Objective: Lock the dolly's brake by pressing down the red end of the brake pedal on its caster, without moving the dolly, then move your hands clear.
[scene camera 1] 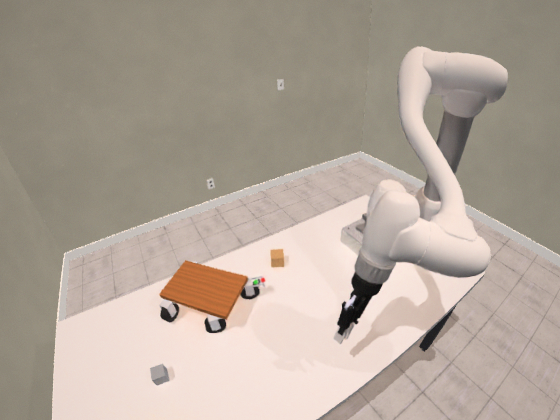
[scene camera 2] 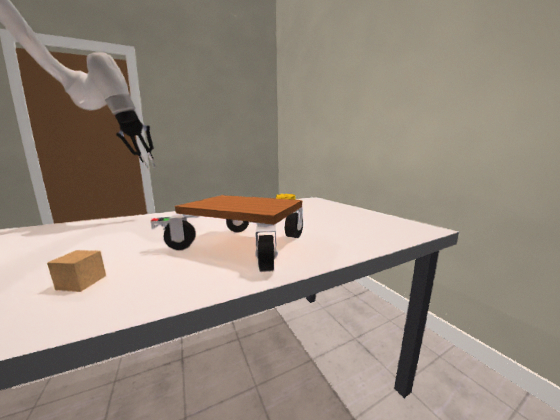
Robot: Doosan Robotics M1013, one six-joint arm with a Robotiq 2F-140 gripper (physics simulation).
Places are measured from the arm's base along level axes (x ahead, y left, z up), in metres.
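Pixels of known places: gripper, fingertip midpoint: (scene camera 1: 340, 338) (scene camera 2: 151, 168).
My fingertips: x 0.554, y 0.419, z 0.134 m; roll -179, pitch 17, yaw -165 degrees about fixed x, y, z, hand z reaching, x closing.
Observation:
Behind a point stands the place of what it marks.
The dolly (scene camera 1: 205, 288) @(z 0.037, x 0.853, y -0.035 m) (scene camera 2: 235, 206) @(z 0.037, x 0.835, y -0.096 m), an orange-brown wooden deck on black caster wheels, stands upright on the table (scene camera 1: 280, 380) @(z -0.088, x 0.732, y 0.369 m) (scene camera 2: 350, 225) @(z -0.088, x 1.269, y -0.025 m). The brake pedal sticks out from the caster (scene camera 1: 250, 291) @(z -0.030, x 0.686, y 0.005 m) (scene camera 2: 179, 235) @(z -0.042, x 0.685, y -0.039 m) nearest the arm's side. Its red end (scene camera 1: 263, 280) @(z 0.002, x 0.624, y 0.001 m) (scene camera 2: 154, 220) @(z 0.000, x 0.624, y -0.009 m) is outermost and its green end (scene camera 1: 256, 282) @(z -0.001, x 0.653, y -0.004 m) (scene camera 2: 166, 219) @(z -0.001, x 0.654, y -0.010 m) is nearer the deck. The pedal's exact tilt is too small to tell. My gripper (scene camera 1: 343, 337) @(z 0.134, x 0.554, y 0.419 m) (scene camera 2: 148, 163) @(z 0.134, x 0.554, y 0.419 m) is shut and empty, with its fingertips close together. It hangs above the table, well apart from the pedal and dolly.
A tan block (scene camera 1: 277, 258) @(z -0.031, x 0.506, y -0.116 m) (scene camera 2: 77, 270) @(z -0.044, x 0.513, y -0.179 m) stands on the table near the pedal side of the dolly. A grey cube (scene camera 1: 159, 374) @(z -0.040, x 1.104, y 0.201 m) lies on the table in scene camera 1. A yellow object (scene camera 2: 286, 196) @(z -0.028, x 1.172, y 0.373 m) shows partly behind the deck in scene camera 2.

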